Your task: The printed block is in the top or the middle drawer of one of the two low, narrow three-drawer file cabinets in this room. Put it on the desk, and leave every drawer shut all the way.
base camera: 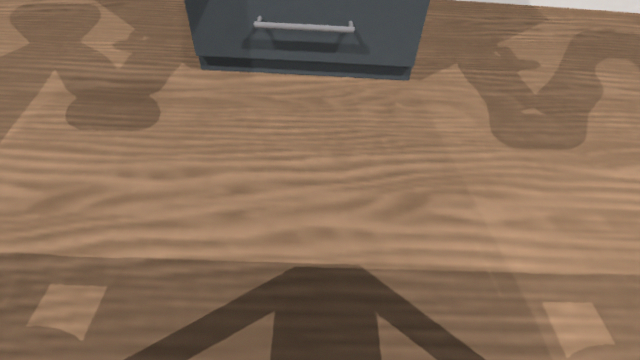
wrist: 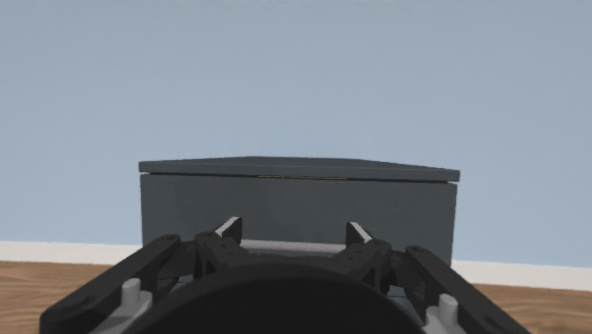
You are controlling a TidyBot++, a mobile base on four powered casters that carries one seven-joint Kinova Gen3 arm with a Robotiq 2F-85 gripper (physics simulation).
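A dark grey file cabinet [base camera: 305, 45] [wrist: 300, 207] stands against the wall. In the wrist view its top edge and top drawer front show, with the drawer's light bar handle [wrist: 294, 245] low between the fingers. A thin yellowish line shows in the narrow gap under the cabinet top. In the base camera view the lowest drawer front shows with its handle [base camera: 304, 27]. My gripper [wrist: 293, 231] is open and empty, in front of the top drawer, with its fingertips to either side of the handle's visible stretch. The printed block and the desk do not show in either view.
A blue wall [wrist: 295, 75] with a white baseboard [wrist: 520, 274] [base camera: 575, 5] stands behind the cabinet. Brown wood floor [base camera: 320, 175] lies in front of the cabinet and to both sides of it. Shadows of the arm and base fall across the floor.
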